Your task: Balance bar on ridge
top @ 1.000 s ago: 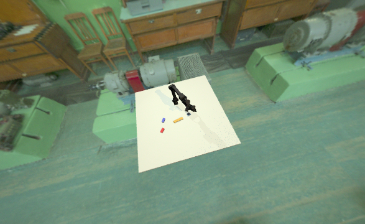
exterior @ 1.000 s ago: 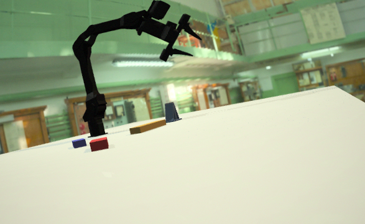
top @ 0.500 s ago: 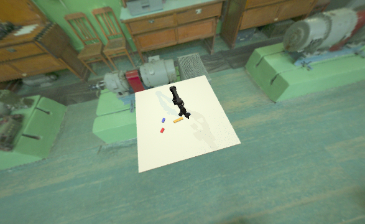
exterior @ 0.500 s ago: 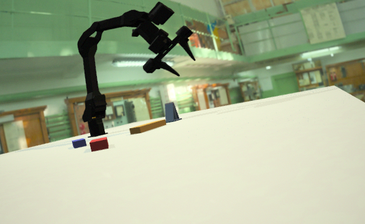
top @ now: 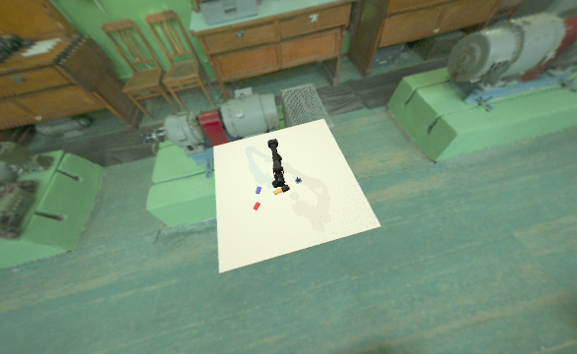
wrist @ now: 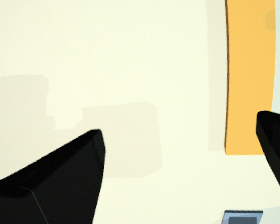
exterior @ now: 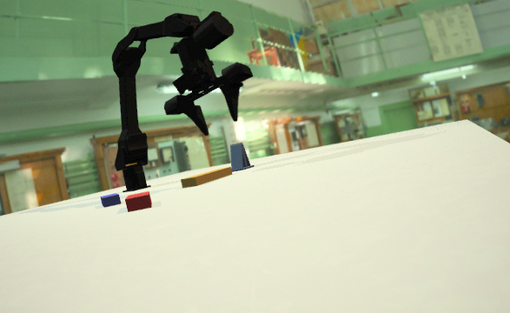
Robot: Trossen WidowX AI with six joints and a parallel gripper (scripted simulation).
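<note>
The orange bar is 40 mm behind my gripper tip, 20 mm to the right of it and 90 mm below it. Also, from my gripper tip: red block (50 mm ahead, 270 mm to the right, 90 mm below); then blue block (100 mm behind, 230 mm to the right, 90 mm below).
</note>
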